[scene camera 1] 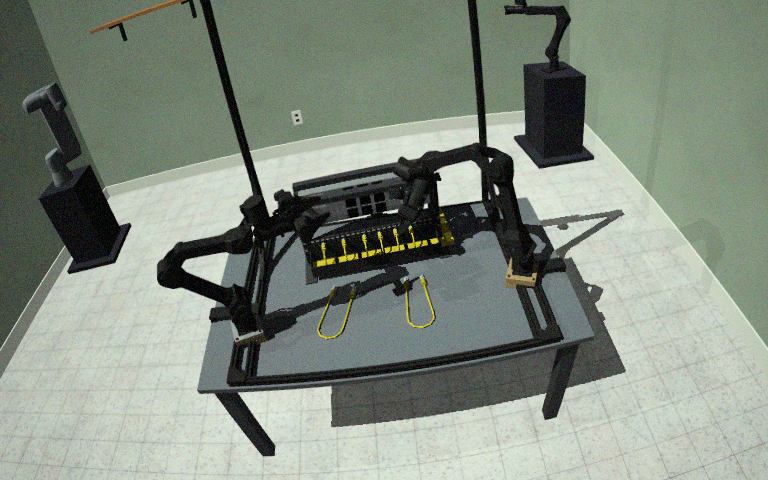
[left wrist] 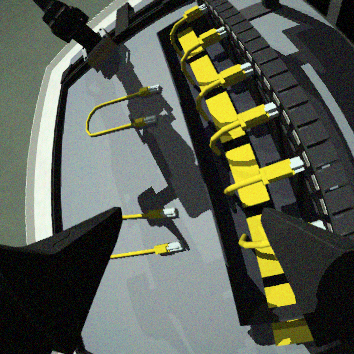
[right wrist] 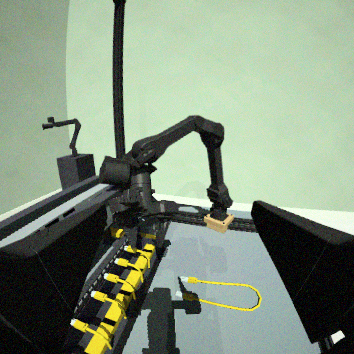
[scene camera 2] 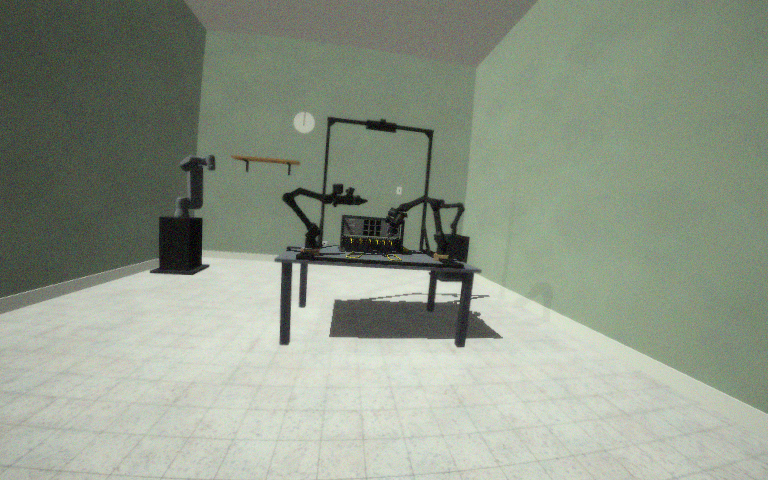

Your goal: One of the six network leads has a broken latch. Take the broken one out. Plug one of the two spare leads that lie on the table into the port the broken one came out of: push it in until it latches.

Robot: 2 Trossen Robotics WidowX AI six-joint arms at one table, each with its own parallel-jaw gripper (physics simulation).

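Where they show: left gripper, fingertip midpoint: [scene camera 1: 401, 231] [left wrist: 192, 214] [right wrist: 145, 247] [scene camera 2: 387, 235]; right gripper, fingertip midpoint: [scene camera 1: 325, 205] [right wrist: 180, 209] [scene camera 2: 364, 201]; left arm's base at its link origin: [scene camera 1: 523, 269] [right wrist: 218, 215] [scene camera 2: 441, 254]; right arm's base at its link origin: [scene camera 1: 246, 326] [left wrist: 92, 42] [scene camera 2: 310, 247].
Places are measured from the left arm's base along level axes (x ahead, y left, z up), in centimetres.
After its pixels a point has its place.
Six yellow network leads [scene camera 1: 380, 240] {x 48.5, y 0.2, z 4.6 cm} [left wrist: 257, 116] {x 49.2, y -2.4, z 5.3 cm} [right wrist: 102, 296] {x 54.0, y 1.6, z 5.2 cm} stand in a row in the black rack unit; which latch is broken cannot be told. One spare lead [scene camera 1: 330, 337] {x 51.8, y 37.7, z -3.8 cm} [left wrist: 145, 91] {x 58.8, y 19.3, z -3.3 cm} lies on the table at the left in scene camera 1. The other spare lead [scene camera 1: 420, 326] {x 26.8, y 26.9, z -3.6 cm} [left wrist: 162, 248] {x 32.0, y 8.0, z -2.9 cm} [right wrist: 259, 298] {x 26.7, y 26.7, z -3.6 cm} lies right of it, partly hidden by a finger in the left wrist view. My left gripper [scene camera 1: 408, 218] {x 40.5, y 0.2, z 9.5 cm} [scene camera 2: 391, 230] {x 40.5, y 0.2, z 9.5 cm} [left wrist: 192, 214] {x 40.5, y 0.2, z 9.5 cm} is open, pointing down near the row's right end; one finger covers part of the sixth lead. My right gripper [scene camera 1: 323, 208] {x 52.9, y 20.6, z 32.7 cm} [scene camera 2: 365, 200] {x 52.9, y 20.6, z 32.7 cm} is open, raised at the row's left.
A grey panel with square openings [scene camera 1: 335, 209] {x 66.3, y -4.8, z 11.7 cm} rises behind the row. A yellow block [scene camera 1: 447, 229] {x 29.8, y -15.6, z -0.1 cm} [left wrist: 292, 332] {x 28.4, y -11.4, z -0.2 cm} is at the row's right end. Black frame rails [scene camera 1: 396, 367] {x 28.0, y 44.2, z -2.3 cm} edge the table [scene camera 1: 470, 316] {x 13.2, y 19.5, z -4.2 cm}, and two black posts [scene camera 1: 231, 107] {x 98.2, y -3.0, z 53.7 cm} [scene camera 1: 477, 84] {x 21.0, y -38.4, z 46.9 cm} stand behind.
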